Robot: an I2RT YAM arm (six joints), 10 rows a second.
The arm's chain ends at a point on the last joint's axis. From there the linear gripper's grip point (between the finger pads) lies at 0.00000 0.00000 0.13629 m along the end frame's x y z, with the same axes.
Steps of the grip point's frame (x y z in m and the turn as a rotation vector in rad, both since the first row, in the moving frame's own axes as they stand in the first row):
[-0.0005, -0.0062, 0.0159, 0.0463, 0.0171, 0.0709]
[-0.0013, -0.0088, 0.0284, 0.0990, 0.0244, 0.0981]
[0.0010, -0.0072, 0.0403, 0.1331, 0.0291, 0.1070]
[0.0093, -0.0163, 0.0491, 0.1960, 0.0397, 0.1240]
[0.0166, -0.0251, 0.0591, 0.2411, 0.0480, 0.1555]
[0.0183, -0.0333, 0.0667, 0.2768, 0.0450, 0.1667]
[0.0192, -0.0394, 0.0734, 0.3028, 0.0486, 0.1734]
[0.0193, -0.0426, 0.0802, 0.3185, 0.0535, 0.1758]
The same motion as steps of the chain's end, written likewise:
[-0.0031, 0.0000, 0.0161, 0.0463, 0.0171, 0.0709]
[-0.0053, 0.0045, 0.0291, 0.0990, 0.0244, 0.0981]
[-0.0039, 0.0106, 0.0416, 0.1331, 0.0291, 0.1070]
[0.0023, 0.0098, 0.0518, 0.1960, 0.0397, 0.1240]
[0.0076, 0.0068, 0.0632, 0.2411, 0.0480, 0.1555]
[0.0092, 0.0033, 0.0720, 0.2768, 0.0450, 0.1667]
[0.0092, 0.0005, 0.0797, 0.3028, 0.0486, 0.1734]
[0.0084, -0.0008, 0.0872, 0.3185, 0.0535, 0.1758]

